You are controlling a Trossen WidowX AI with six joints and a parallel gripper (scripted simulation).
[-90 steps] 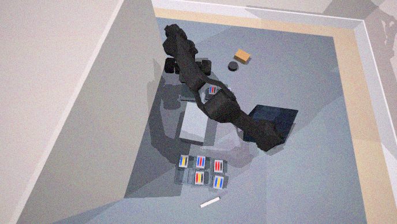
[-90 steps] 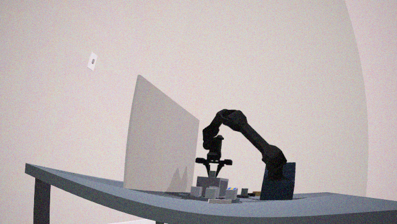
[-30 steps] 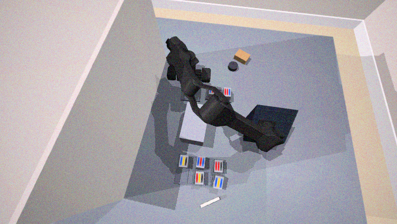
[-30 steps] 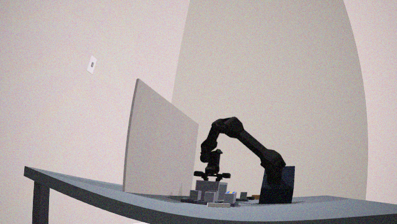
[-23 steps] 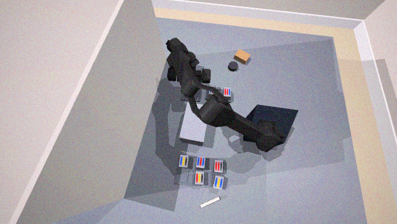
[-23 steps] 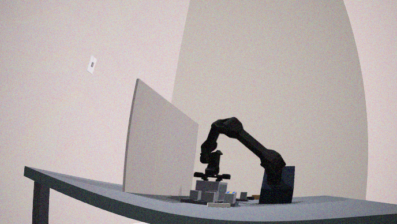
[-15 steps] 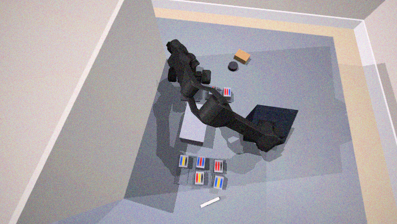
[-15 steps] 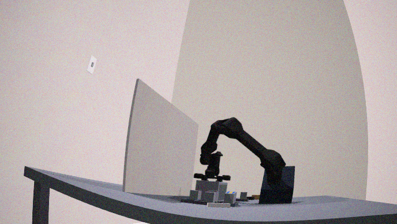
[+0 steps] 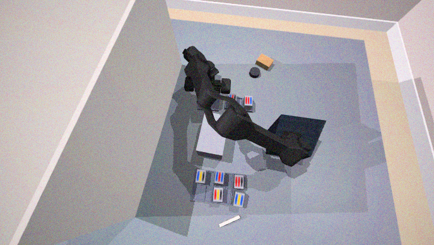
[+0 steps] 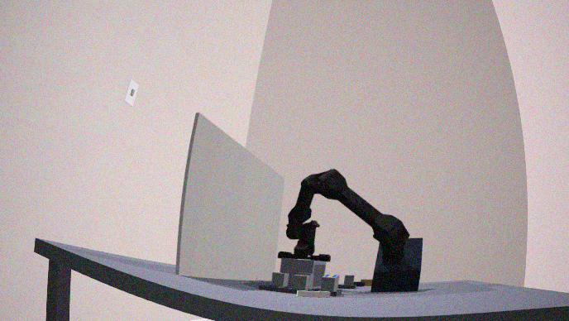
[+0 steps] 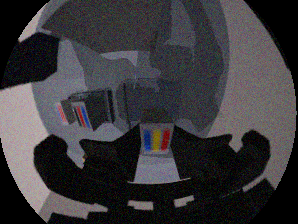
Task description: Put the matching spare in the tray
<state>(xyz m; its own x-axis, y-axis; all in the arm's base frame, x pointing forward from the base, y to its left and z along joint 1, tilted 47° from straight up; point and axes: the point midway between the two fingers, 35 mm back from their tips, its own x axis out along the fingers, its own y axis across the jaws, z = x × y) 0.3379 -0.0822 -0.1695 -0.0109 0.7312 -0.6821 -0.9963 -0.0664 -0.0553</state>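
Now: the grey spare 2 cm above my gripper tip. The rest, counted from my gripper tip: mounted unit 5 cm behind, 20 cm to the left, 2 cm above; dark puck 20 cm behind, 17 cm to the right, 2 cm below; tall panel 18 cm ahead, 19 cm to the left, 20 cm above.
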